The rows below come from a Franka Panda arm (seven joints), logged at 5 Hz.
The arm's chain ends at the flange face. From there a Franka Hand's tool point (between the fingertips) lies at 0.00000 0.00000 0.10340 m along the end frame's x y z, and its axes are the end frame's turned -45 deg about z.
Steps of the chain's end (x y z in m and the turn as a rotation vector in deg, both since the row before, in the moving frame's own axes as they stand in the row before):
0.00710 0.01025 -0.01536 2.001 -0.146 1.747
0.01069 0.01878 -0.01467 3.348 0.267 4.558
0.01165 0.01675 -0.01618 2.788 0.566 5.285
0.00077 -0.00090 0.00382 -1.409 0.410 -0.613
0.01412 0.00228 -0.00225 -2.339 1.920 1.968
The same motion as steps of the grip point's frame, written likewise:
0.00018 0.00957 -0.01542 1.518 1.312 1.747
-0.00096 0.01710 -0.01485 2.179 2.556 4.558
0.00080 0.01745 -0.01631 1.571 2.372 5.285
-0.00008 0.00224 0.00379 -1.286 -0.706 -0.613
0.00774 0.01702 -0.00239 -3.012 -0.296 1.968

